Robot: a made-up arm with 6 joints. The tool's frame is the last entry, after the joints.
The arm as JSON. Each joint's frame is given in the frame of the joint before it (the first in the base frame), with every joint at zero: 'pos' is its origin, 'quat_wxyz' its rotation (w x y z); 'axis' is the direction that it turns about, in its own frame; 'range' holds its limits. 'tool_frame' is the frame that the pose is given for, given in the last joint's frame.
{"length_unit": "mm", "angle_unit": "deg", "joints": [
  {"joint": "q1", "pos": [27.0, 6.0, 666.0], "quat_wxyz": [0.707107, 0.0, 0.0, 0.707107], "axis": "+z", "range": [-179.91, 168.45]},
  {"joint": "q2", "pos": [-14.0, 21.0, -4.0], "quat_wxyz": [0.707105, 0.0, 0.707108, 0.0], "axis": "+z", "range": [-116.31, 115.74]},
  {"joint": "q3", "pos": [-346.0, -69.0, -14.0], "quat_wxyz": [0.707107, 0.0, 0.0, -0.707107], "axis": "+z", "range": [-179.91, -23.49]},
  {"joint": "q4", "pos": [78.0, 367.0, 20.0], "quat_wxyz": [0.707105, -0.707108, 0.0, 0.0], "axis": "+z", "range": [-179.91, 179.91]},
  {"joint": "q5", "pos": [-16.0, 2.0, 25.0], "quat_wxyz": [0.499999, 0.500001, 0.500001, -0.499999], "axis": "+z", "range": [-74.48, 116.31]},
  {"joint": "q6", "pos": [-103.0, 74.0, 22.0], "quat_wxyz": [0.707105, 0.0, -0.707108, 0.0], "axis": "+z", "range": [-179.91, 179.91]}
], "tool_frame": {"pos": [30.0, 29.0, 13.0], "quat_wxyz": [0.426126, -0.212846, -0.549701, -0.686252]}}
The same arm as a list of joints. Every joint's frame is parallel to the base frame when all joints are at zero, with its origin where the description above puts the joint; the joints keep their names.
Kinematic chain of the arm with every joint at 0, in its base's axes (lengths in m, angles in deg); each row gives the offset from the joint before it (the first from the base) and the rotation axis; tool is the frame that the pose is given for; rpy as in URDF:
q1: xyz 0.027 0.006 0.666 axis +z
q2: xyz -0.021 -0.014 -0.004 axis +y
q3: xyz 0.069 -0.014 0.346 axis +y
q4: xyz 0.078 0.02 -0.367 axis -z
q5: xyz -0.016 -0.002 -0.025 axis +y
q6: xyz 0.074 0.022 -0.103 axis -z
tool: xyz 0.029 0.03 -0.013 rpy -118.03 49.52 -122.71
Joint limits (deg, base to tool): -179.91..168.45 -116.31..115.74 -179.91..-23.49 -179.91..179.91 -74.48..116.31 -179.91..179.91

